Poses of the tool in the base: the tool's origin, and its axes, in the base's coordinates. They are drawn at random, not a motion.
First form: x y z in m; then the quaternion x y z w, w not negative.
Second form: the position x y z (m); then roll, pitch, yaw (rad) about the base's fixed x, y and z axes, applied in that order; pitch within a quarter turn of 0, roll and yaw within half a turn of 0. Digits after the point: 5 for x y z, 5 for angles.
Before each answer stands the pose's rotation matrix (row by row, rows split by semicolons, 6 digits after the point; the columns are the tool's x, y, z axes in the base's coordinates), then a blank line. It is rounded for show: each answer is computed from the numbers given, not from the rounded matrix.
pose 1, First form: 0.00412 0.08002 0.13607 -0.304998 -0.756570 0.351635 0.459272
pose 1, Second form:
-0.392091 0.138512 -0.909439; 0.784497 0.566658 -0.251919; 0.480447 -0.812227 -0.330844

0.00412 0.08002 0.13607 -1.95761 -0.50116 2.03428
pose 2, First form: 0.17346 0.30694 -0.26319 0.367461 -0.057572 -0.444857 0.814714
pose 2, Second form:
0.597575 0.682552 -0.420745; -0.767174 0.334149 -0.547529; -0.233126 0.649975 0.723315

0.17346 0.30694 -0.26319 0.73204 0.23529 -0.90904
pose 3, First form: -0.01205 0.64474 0.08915 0.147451 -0.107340 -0.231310 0.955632
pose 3, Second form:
0.869948 0.410439 -0.273369; -0.473749 0.849508 -0.232160; 0.136941 0.331475 0.933473

-0.01205 0.64474 0.08915 0.34121 -0.13737 -0.49867
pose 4, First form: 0.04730 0.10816 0.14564 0.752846 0.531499 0.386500 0.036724
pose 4, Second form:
0.136252 0.771887 0.620988; 0.828662 -0.432320 0.355554; 0.542913 0.466144 -0.698538

0.04730 0.10816 0.14564 2.55314 -0.57390 1.40783
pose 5, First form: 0.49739 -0.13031 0.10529 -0.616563 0.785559 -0.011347 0.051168
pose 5, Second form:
-0.234464 -0.967532 0.094383; -0.969855 0.239442 0.045269; -0.066399 -0.080924 -0.994506

0.49739 -0.13031 0.10529 -3.06040 0.06645 -1.80800
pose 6, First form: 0.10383 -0.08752 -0.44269 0.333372 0.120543 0.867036 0.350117
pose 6, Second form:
-0.532563 -0.526756 0.662499; 0.687499 -0.725775 -0.024408; 0.493682 0.442468 0.748665

0.10383 -0.08752 -0.44269 0.53378 -0.51632 2.22988
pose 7, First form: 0.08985 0.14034 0.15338 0.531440 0.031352 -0.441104 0.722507
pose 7, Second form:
0.608889 0.670725 -0.423536; -0.604078 0.045998 -0.795597; -0.514144 0.740279 0.433177

0.08985 0.14034 0.15338 1.04136 0.54001 -0.78143
